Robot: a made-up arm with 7 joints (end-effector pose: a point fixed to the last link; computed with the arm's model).
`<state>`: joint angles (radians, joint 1 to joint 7).
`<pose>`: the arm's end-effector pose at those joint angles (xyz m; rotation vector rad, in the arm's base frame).
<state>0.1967 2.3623 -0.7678 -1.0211 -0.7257 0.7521 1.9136</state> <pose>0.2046 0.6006 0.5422 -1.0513 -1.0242 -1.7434</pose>
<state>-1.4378 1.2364 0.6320 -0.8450 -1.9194 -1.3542 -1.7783</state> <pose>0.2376 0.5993 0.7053 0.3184 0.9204 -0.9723</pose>
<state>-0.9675 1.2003 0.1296 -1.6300 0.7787 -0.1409 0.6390</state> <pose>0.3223 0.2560 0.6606 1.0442 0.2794 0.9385</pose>
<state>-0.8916 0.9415 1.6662 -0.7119 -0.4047 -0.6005 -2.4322</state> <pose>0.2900 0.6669 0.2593 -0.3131 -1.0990 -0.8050</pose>
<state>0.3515 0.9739 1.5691 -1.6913 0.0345 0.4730 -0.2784</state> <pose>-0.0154 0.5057 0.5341 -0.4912 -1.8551 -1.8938</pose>
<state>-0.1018 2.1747 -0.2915 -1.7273 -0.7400 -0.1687 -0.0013</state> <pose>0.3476 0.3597 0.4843 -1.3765 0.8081 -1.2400</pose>
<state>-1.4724 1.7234 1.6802 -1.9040 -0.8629 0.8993 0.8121</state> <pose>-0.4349 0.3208 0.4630 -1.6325 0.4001 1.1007</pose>
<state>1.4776 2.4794 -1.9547 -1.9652 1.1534 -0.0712 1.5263</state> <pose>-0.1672 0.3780 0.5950 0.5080 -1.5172 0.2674</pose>
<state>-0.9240 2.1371 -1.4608 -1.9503 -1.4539 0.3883 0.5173</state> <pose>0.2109 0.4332 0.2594 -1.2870 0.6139 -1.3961</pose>
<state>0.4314 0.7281 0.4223 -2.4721 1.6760 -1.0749 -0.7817</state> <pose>0.2164 0.2025 0.2678 0.3622 0.9743 1.4182</pose>
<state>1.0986 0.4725 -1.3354 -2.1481 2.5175 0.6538 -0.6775</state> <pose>-0.1826 -0.2361 -0.0425 -0.0271 0.7597 -2.0171</pose>
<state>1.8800 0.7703 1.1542 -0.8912 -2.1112 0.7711 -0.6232</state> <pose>-0.5454 0.4797 0.5319 -0.0369 1.1935 0.9741</pose>
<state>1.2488 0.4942 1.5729 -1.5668 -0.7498 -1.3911 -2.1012</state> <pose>-0.3818 0.5481 0.4163 -0.3519 1.4602 -0.6175</pose>
